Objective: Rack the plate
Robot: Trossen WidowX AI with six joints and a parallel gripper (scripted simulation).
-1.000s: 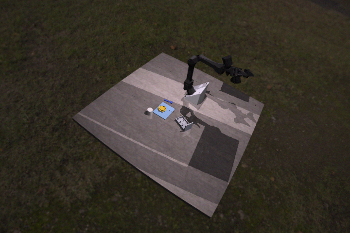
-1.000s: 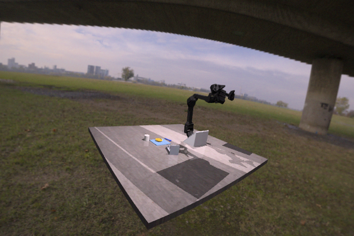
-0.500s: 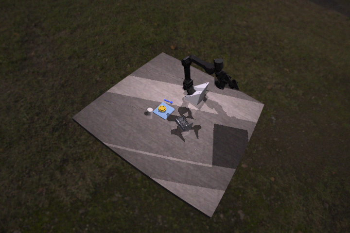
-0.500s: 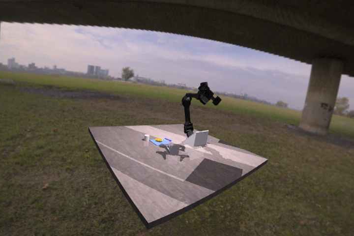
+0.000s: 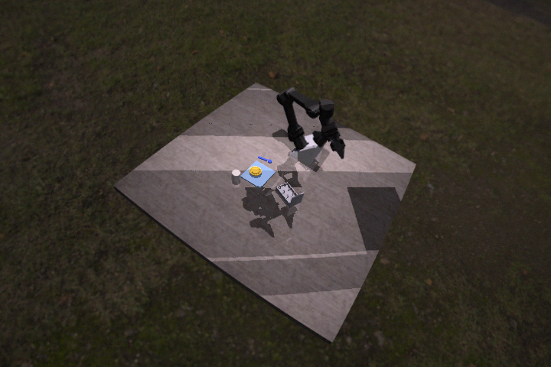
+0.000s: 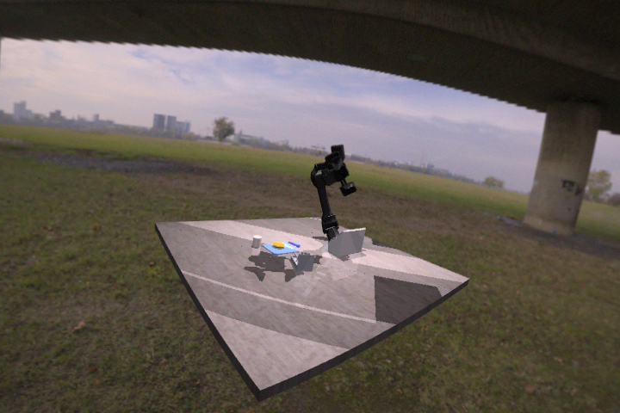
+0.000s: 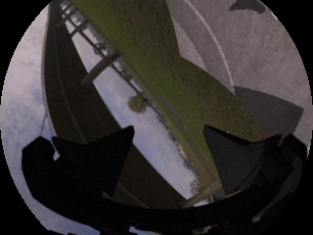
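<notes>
The yellow plate lies 410 mm below my gripper tip, 400 mm to the right of it and 20 mm ahead of it. From my gripper tip the other things lie so: light blue mat 430 mm below, 380 mm to the right, 20 mm ahead; then blue utensil 430 mm below, 420 mm to the right, 90 mm behind; then grey dish rack 410 mm below, 180 mm to the right, 10 mm ahead.
</notes>
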